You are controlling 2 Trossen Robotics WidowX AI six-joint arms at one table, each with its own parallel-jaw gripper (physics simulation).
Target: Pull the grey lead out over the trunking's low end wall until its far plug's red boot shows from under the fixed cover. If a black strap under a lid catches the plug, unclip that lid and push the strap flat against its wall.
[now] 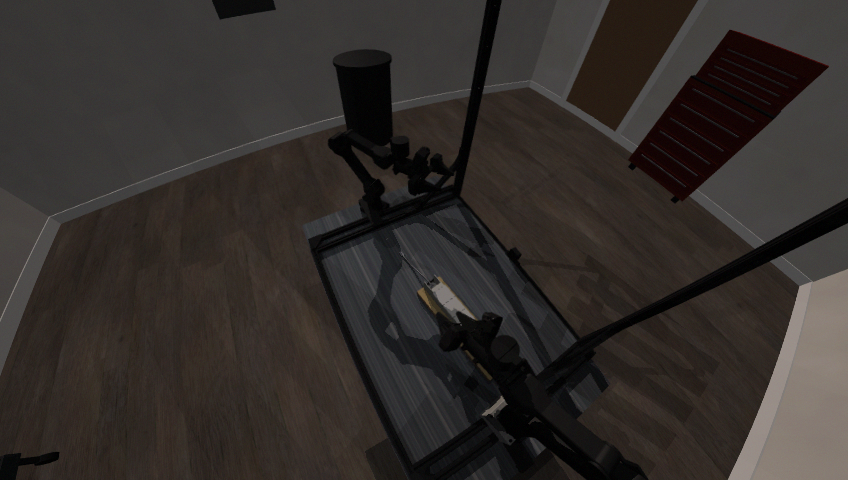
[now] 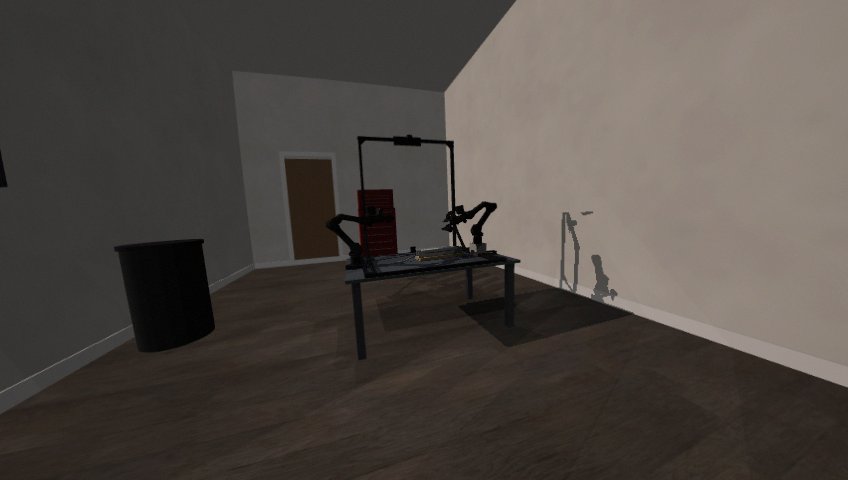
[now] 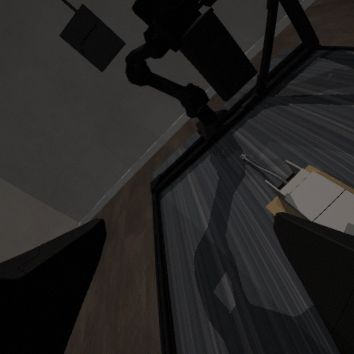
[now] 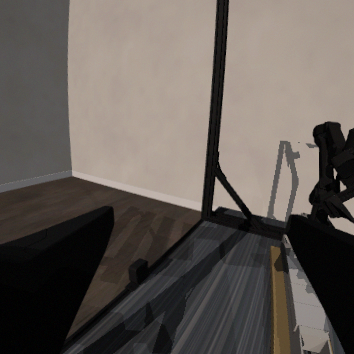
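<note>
The trunking lies along the middle of the table on a tan base board. White lids cover it. The grey lead runs out over its low end wall onto the table. My left gripper is open and empty. It hangs over the trunking, rolled to one side. My right gripper is open and empty, high above the far end of the table, away from the lead.
The black gantry post stands at the table's far corner. A black bin stands on the floor behind the table. A red cabinet stands by the wall. The table rim is a raised black rail.
</note>
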